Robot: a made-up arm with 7 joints. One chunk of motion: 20 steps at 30 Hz.
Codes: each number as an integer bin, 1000 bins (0 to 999) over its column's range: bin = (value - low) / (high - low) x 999, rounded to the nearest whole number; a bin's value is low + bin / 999 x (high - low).
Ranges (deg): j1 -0.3..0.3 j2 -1..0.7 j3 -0.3..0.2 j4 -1.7..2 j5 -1.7..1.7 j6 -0.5..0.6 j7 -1.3..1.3
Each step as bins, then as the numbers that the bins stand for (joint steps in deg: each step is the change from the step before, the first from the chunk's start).
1 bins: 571 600 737 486 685 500 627
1 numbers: 0.043 0.021 0.069 0.100 0.631 0.051 0.332
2 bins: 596 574 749 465 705 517 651
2 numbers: 0.058 -0.023 0.075 0.022 0.699 0.069 0.394
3 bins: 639 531 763 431 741 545 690
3 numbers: 0.084 -0.096 0.082 -0.104 0.822 0.100 0.496
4 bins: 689 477 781 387 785 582 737
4 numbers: 0.114 -0.188 0.091 -0.267 0.972 0.141 0.618
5 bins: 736 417 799 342 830 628 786
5 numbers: 0.142 -0.290 0.100 -0.433 1.125 0.191 0.746
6 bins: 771 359 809 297 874 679 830
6 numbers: 0.163 -0.389 0.105 -0.600 1.275 0.248 0.860
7 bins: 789 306 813 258 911 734 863
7 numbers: 0.174 -0.479 0.107 -0.744 1.401 0.308 0.946
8 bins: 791 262 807 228 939 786 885
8 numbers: 0.175 -0.554 0.104 -0.856 1.496 0.365 1.003
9 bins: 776 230 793 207 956 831 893
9 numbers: 0.166 -0.609 0.097 -0.933 1.554 0.415 1.024
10 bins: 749 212 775 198 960 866 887
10 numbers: 0.150 -0.639 0.088 -0.967 1.567 0.454 1.009
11 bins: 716 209 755 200 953 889 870
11 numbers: 0.130 -0.644 0.078 -0.959 1.543 0.479 0.964
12 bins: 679 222 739 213 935 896 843
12 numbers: 0.108 -0.622 0.070 -0.911 1.482 0.487 0.894
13 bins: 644 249 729 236 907 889 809
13 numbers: 0.087 -0.576 0.065 -0.826 1.387 0.479 0.806
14 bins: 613 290 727 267 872 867 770
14 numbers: 0.068 -0.507 0.064 -0.711 1.268 0.455 0.704
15 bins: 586 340 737 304 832 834 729
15 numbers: 0.052 -0.421 0.069 -0.574 1.132 0.418 0.597
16 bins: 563 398 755 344 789 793 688
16 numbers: 0.038 -0.323 0.078 -0.426 0.985 0.373 0.491
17 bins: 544 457 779 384 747 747 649
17 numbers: 0.027 -0.222 0.090 -0.278 0.842 0.323 0.389
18 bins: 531 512 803 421 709 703 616
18 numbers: 0.019 -0.129 0.102 -0.141 0.713 0.274 0.303
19 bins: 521 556 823 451 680 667 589
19 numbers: 0.013 -0.054 0.112 -0.030 0.614 0.234 0.233
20 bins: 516 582 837 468 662 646 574
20 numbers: 0.010 -0.010 0.119 0.033 0.553 0.211 0.194
